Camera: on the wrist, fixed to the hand. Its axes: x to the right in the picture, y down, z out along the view.
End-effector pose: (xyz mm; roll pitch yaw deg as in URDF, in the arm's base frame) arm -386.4 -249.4 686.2 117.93 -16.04 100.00
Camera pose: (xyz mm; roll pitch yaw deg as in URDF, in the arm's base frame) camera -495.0 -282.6 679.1 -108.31 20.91 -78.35
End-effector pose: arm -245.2 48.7 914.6 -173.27 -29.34 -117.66
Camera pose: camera -176.7 85.4 997.8 179.94 32.46 57.61
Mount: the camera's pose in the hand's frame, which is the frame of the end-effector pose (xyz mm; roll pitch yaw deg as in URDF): -15.3 -55.5 -98.2 8.98 -3.65 -176.41
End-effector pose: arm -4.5 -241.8 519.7 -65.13 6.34 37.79
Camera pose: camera 53.2 -339.4 530.4 74.50 -11.12 -144.05
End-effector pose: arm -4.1 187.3 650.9 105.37 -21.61 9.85
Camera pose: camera -26.9 294.4 619.7 -95.12 26.01 -167.29
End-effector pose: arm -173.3 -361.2 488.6 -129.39 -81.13 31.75
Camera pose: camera -242.3 -451.7 489.7 110.04 79.38 -177.09
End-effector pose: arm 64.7 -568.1 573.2 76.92 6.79 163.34
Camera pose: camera 64.1 -654.6 499.3 -68.24 -4.11 -12.28
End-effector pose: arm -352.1 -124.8 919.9 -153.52 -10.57 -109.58
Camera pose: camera -334.6 -93.1 1027.8 161.64 12.20 65.47
